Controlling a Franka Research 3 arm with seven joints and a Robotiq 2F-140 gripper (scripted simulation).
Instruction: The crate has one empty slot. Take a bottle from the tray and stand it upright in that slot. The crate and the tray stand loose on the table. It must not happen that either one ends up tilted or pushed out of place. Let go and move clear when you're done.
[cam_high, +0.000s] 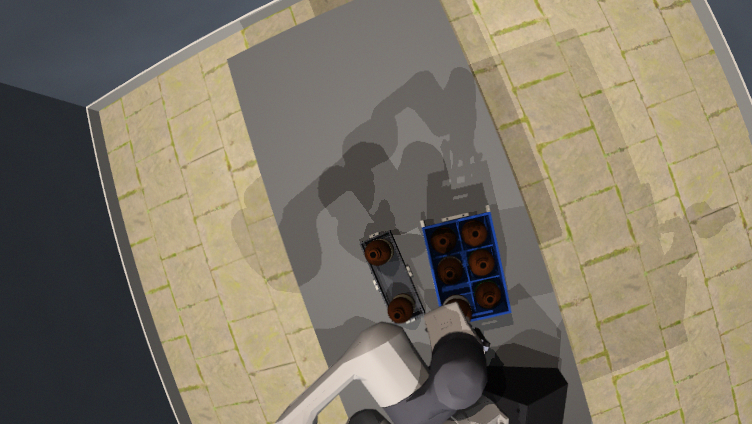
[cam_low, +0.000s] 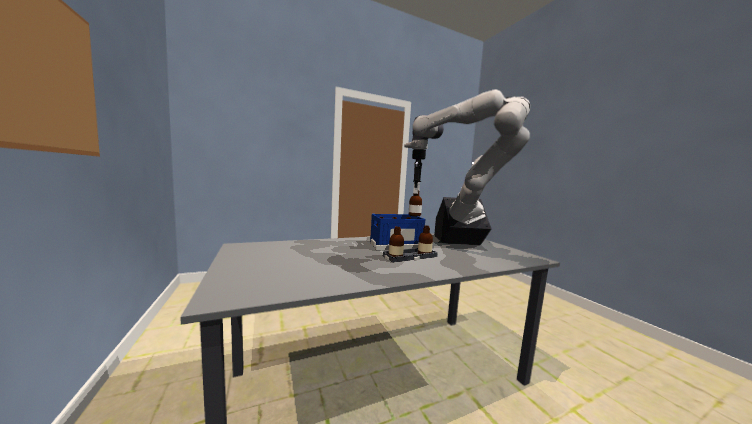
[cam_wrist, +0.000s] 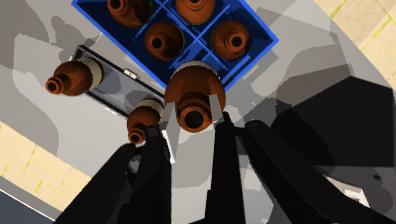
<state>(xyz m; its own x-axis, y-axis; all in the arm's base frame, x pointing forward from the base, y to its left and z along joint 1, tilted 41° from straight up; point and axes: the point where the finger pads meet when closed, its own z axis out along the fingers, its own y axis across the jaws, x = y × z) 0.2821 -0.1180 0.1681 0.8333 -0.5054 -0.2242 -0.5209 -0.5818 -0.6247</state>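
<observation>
My gripper is now 9 cm above the brown bottle. From my hand the other things lie so: dark tray (8 cm ahead, 18 cm to the left, 34 cm below); blue crate (9 cm ahead, 4 cm to the right, 27 cm below).
</observation>
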